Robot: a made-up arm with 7 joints. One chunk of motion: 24 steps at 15 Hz.
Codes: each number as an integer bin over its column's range. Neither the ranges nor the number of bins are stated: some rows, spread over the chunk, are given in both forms.
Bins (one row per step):
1: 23 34 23 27 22 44 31
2: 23 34 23 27 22 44 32
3: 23 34 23 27 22 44 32
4: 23 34 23 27 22 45 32
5: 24 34 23 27 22 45 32
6: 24 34 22 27 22 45 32
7: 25 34 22 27 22 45 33
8: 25 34 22 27 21 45 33
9: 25 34 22 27 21 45 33
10: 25 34 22 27 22 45 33
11: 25 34 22 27 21 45 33
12: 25 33 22 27 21 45 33
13: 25 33 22 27 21 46 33
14: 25 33 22 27 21 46 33
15: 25 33 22 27 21 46 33
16: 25 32 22 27 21 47 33
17: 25 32 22 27 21 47 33
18: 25 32 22 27 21 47 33
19: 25 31 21 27 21 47 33
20: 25 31 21 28 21 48 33
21: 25 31 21 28 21 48 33
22: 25 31 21 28 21 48 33
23: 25 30 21 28 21 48 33
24: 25 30 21 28 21 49 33
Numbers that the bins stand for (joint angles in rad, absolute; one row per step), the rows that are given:
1: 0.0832 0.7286 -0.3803 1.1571 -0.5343 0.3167 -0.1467
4: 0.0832 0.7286 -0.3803 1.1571 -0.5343 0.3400 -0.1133
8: 0.1530 0.7286 -0.4168 1.1571 -0.5800 0.3400 -0.0800
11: 0.1530 0.7286 -0.4168 1.1571 -0.5800 0.3400 -0.0800
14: 0.1530 0.7071 -0.4168 1.1571 -0.5800 0.3633 -0.0800
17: 0.1530 0.6857 -0.4168 1.1571 -0.5800 0.3867 -0.0800
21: 0.1530 0.6643 -0.4533 1.1878 -0.5800 0.4100 -0.0800
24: 0.1530 0.6429 -0.4533 1.1878 -0.5800 0.4333 -0.0800
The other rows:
2: 0.0832 0.7286 -0.3803 1.1571 -0.5343 0.3167 -0.1133
3: 0.0832 0.7286 -0.3803 1.1571 -0.5343 0.3167 -0.1133
5: 0.1181 0.7286 -0.3803 1.1571 -0.5343 0.3400 -0.1133
6: 0.1181 0.7286 -0.4168 1.1571 -0.5343 0.3400 -0.1133
7: 0.1530 0.7286 -0.4168 1.1571 -0.5343 0.3400 -0.0800
9: 0.1530 0.7286 -0.4168 1.1571 -0.5800 0.3400 -0.0800
10: 0.1530 0.7286 -0.4168 1.1571 -0.5343 0.3400 -0.0800
12: 0.1530 0.7071 -0.4168 1.1571 -0.5800 0.3400 -0.0800
13: 0.1530 0.7071 -0.4168 1.1571 -0.5800 0.3633 -0.0800
15: 0.1530 0.7071 -0.4168 1.1571 -0.5800 0.3633 -0.0800
16: 0.1530 0.6857 -0.4168 1.1571 -0.5800 0.3867 -0.0800
18: 0.1530 0.6857 -0.4168 1.1571 -0.5800 0.3867 -0.0800
19: 0.1530 0.6643 -0.4533 1.1571 -0.5800 0.3867 -0.0800
20: 0.1530 0.6643 -0.4533 1.1878 -0.5800 0.4100 -0.0800
22: 0.1530 0.6643 -0.4533 1.1878 -0.5800 0.4100 -0.0800
23: 0.1530 0.6429 -0.4533 1.1878 -0.5800 0.4100 -0.0800

